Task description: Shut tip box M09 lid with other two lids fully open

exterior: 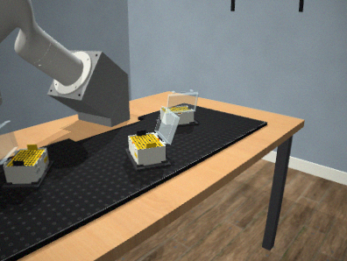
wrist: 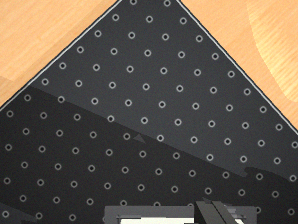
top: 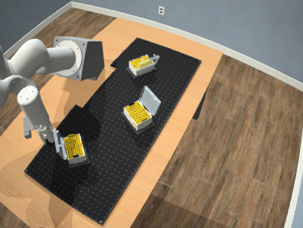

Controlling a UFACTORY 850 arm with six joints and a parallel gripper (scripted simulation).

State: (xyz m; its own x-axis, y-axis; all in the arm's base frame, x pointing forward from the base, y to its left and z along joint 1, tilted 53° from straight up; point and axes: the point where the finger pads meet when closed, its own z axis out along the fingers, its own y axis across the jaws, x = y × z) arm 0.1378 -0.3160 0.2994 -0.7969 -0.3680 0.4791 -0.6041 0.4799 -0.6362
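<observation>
Now: the yellow tip rack 90 mm below my hand, 70 mm ahead of it and 50 mm to the left of it.
</observation>
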